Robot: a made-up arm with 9 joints. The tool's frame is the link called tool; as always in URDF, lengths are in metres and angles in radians. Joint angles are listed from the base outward. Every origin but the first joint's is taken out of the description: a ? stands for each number. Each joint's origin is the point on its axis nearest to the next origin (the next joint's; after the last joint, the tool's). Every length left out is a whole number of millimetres.
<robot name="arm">
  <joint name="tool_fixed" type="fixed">
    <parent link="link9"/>
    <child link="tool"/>
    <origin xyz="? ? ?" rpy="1.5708 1.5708 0"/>
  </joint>
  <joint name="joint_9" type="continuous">
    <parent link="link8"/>
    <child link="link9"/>
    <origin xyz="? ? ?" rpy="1.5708 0 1.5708"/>
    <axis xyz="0 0 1"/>
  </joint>
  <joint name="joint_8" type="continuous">
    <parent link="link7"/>
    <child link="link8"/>
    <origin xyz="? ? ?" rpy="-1.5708 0 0"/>
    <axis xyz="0 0 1"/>
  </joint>
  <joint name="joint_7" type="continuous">
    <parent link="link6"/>
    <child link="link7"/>
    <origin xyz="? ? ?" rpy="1.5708 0 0"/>
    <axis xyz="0 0 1"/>
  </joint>
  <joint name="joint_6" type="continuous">
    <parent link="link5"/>
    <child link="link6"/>
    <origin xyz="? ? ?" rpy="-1.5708 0 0"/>
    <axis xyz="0 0 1"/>
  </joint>
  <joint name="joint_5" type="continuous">
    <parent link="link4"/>
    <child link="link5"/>
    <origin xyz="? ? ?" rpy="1.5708 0 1.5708"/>
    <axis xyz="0 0 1"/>
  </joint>
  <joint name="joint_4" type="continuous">
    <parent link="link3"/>
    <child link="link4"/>
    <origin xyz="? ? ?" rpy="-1.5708 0 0"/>
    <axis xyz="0 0 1"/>
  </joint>
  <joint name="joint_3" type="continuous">
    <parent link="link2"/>
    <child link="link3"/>
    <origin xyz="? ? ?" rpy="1.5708 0 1.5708"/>
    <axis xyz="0 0 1"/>
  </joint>
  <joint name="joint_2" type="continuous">
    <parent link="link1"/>
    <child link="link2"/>
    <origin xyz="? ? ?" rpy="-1.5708 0 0"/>
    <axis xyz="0 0 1"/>
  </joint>
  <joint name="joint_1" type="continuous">
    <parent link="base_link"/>
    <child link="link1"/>
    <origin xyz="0 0.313 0.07" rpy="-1.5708 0 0"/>
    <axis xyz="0 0 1"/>
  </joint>
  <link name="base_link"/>
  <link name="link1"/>
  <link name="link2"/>
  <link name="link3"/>
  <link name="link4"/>
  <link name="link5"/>
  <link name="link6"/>
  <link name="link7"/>
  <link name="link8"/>
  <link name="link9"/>
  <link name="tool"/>
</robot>
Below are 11 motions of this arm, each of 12 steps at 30 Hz.
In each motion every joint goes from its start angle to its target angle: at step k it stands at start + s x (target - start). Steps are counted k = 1, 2, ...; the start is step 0. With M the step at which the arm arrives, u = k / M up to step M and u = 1 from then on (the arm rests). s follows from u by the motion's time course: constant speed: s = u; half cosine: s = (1 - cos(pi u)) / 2; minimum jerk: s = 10 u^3 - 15 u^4 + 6 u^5.
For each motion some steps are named. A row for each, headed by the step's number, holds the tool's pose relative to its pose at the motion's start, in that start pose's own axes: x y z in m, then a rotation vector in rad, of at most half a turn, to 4 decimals.
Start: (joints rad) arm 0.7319 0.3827 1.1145 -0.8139 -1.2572 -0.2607 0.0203 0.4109 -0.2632
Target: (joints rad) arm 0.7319 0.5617 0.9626 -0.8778 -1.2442 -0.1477 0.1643 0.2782 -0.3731
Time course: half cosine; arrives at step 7
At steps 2, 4, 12:
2: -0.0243 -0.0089 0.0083 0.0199 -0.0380 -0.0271
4: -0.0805 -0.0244 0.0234 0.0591 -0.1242 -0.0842
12: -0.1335 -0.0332 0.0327 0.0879 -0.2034 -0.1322

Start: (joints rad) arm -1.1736 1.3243 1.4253 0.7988 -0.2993 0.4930 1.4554 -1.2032 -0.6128
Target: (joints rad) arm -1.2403 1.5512 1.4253 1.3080 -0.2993 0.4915 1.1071 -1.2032 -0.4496
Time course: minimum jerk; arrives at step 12
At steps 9, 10, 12:
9: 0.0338 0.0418 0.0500 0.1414 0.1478 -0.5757
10: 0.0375 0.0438 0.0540 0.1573 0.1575 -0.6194
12: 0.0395 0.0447 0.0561 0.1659 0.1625 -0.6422

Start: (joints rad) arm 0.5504 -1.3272 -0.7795 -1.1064 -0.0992 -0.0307 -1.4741 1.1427 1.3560
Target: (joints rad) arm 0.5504 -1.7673 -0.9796 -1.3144 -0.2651 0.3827 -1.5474 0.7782 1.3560
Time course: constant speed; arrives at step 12
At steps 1, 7, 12:
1: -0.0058 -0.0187 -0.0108 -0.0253 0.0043 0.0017
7: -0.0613 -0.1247 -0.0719 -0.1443 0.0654 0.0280
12: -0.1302 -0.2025 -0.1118 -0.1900 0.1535 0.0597

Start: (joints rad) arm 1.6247 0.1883 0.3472 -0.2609 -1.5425 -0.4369 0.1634 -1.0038 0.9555
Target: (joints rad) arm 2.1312 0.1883 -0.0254 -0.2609 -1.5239 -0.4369 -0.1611 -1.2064 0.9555
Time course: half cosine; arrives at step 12
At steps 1, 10, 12:
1: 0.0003 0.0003 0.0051 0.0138 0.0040 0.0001
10: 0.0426 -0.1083 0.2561 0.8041 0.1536 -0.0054
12: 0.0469 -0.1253 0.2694 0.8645 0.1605 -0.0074

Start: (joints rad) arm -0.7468 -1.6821 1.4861 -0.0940 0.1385 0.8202 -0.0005 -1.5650 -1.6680
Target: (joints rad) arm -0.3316 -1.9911 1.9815 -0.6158 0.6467 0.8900 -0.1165 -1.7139 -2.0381
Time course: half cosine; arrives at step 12
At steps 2, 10, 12:
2: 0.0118 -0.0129 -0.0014 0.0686 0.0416 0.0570
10: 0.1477 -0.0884 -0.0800 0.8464 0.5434 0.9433
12: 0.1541 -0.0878 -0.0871 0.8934 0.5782 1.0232

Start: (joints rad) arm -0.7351 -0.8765 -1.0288 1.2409 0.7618 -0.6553 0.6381 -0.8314 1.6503
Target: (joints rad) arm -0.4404 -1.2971 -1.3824 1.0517 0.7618 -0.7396 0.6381 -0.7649 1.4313
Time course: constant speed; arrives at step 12
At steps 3, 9, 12:
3: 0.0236 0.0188 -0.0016 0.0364 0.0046 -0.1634
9: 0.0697 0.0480 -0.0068 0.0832 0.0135 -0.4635
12: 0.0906 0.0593 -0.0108 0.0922 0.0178 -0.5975

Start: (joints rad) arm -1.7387 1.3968 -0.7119 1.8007 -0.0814 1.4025 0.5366 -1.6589 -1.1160
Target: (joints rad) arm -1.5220 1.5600 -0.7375 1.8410 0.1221 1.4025 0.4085 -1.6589 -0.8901
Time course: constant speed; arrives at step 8
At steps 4, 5, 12:
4: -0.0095 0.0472 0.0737 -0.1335 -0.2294 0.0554
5: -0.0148 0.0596 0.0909 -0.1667 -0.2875 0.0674
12: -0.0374 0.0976 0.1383 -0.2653 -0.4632 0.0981

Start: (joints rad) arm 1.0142 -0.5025 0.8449 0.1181 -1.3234 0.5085 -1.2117 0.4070 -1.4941
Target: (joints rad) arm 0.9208 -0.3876 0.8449 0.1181 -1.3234 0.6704 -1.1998 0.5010 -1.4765
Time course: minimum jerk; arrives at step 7
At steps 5, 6, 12:
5: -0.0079 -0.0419 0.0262 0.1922 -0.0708 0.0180
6: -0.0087 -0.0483 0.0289 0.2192 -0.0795 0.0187
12: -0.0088 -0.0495 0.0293 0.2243 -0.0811 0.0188

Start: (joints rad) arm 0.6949 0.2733 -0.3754 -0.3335 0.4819 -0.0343 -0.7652 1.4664 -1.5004
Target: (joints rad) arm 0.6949 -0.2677 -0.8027 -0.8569 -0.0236 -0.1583 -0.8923 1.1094 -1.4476
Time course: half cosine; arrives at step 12
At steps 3, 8, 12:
3: 0.0276 0.0999 -0.0977 -0.1091 0.1772 0.1263
8: -0.1431 0.4551 -0.4862 -0.6502 0.7266 0.7094
12: -0.3082 0.5358 -0.6012 -0.9173 0.8412 0.9663

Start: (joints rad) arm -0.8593 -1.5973 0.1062 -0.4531 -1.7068 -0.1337 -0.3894 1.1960 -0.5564
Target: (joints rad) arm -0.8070 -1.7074 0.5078 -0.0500 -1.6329 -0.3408 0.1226 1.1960 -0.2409
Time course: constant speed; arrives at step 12
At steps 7, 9, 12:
7: 0.0096 0.1958 -0.0913 0.2334 0.0565 0.4300
9: -0.0024 0.2545 -0.1162 0.2979 0.0833 0.5447
12: -0.0333 0.3407 -0.1528 0.3923 0.1347 0.7079

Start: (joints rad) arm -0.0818 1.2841 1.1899 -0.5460 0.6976 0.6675 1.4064 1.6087 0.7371
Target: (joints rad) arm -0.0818 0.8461 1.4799 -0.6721 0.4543 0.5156 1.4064 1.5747 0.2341
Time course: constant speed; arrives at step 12
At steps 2, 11, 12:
2: 0.0056 -0.0524 -0.0293 -0.0291 0.0218 -0.0054
11: 0.0110 -0.3172 -0.0845 -0.1381 0.1379 -0.0776
12: 0.0094 -0.3479 -0.0825 -0.1477 0.1511 -0.0914

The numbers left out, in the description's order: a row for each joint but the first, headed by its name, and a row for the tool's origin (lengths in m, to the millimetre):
tool: 0.07 -0.132 0
joint_9: -0.24 0.006 0
joint_8: 0.178 0.056 0
joint_7: -0.045 -0.025 0
joint_6: -0.097 0.058 0
joint_5: 0.302 0.118 0
joint_4: 0.1 0.006 0
joint_3: 0.112 0.029 0
joint_2: -0.065 -0.078 0

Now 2 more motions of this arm.
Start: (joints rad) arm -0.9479 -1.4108 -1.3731 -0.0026 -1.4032 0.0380 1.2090 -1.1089 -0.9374
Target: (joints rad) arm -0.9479 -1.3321 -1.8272 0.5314 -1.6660 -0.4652 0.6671 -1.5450 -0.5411
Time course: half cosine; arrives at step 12
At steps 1, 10, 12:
1: 0.0000 0.0056 -0.0015 0.0079 0.0028 -0.0038
10: 0.0632 0.3070 -0.0087 0.2837 -0.1051 0.0740
12: 0.0688 0.3266 -0.0057 0.2846 -0.1295 0.0981

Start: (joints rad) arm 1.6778 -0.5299 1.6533 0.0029 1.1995 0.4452 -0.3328 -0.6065 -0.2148
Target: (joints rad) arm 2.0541 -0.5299 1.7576 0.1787 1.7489 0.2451 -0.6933 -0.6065 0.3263
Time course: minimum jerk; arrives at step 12
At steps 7, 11, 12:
7: -0.0980 0.0993 0.0320 -0.5214 -0.1472 -0.1634
11: -0.1325 0.1580 0.0183 -0.8309 -0.1682 -0.2745
12: -0.1329 0.1588 0.0179 -0.8356 -0.1682 -0.2763

